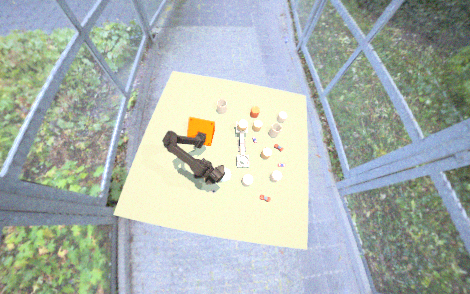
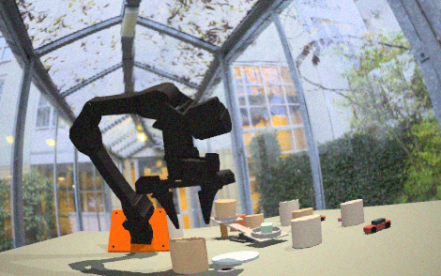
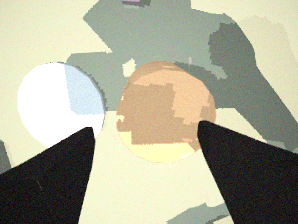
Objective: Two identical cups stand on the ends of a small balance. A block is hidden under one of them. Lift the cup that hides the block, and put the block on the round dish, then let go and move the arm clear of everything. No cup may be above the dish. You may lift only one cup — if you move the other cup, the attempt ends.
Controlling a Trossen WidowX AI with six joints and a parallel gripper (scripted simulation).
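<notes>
Now: gripper tip 19 cm short of the pale green block, 18 cm to the right of it and 5 cm above it. From my gripper tip the other things lie so: balance beam 31 cm to the left, 15 cm ahead, 5 cm below; then nut 8 cm to the right, 8 cm below, 4 cm ahead; then round pale dish 9 cm below, 8 cm ahead, 5 cm to the left.
</notes>
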